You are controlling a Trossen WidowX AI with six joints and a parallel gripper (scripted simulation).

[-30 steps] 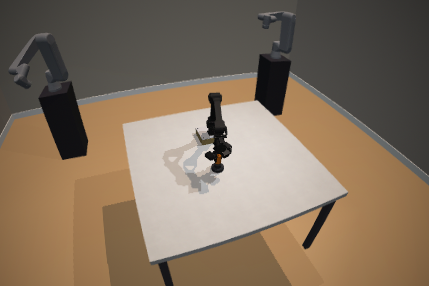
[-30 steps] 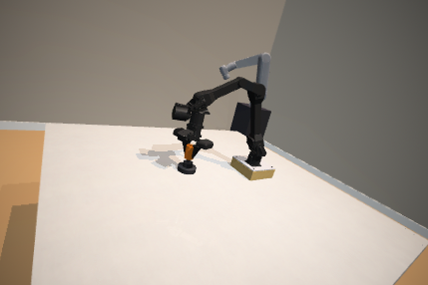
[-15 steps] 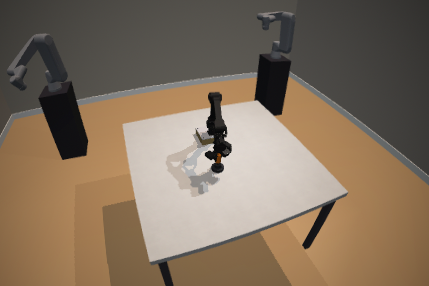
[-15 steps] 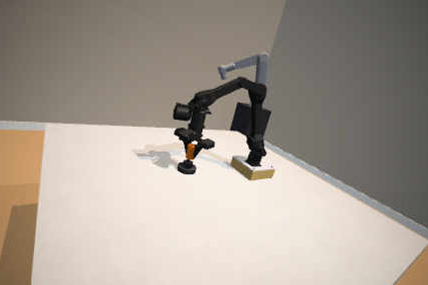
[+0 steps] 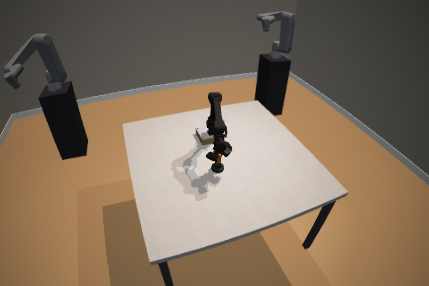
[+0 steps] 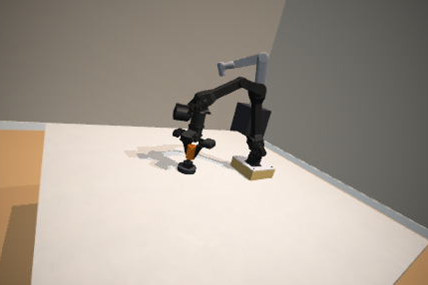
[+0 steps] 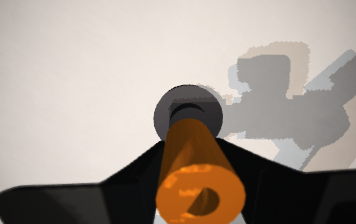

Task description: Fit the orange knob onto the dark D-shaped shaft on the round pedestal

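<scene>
The dark shaft lies 40 mm below my gripper tip. Round my gripper tip: orange knob (20 mm above).
</scene>
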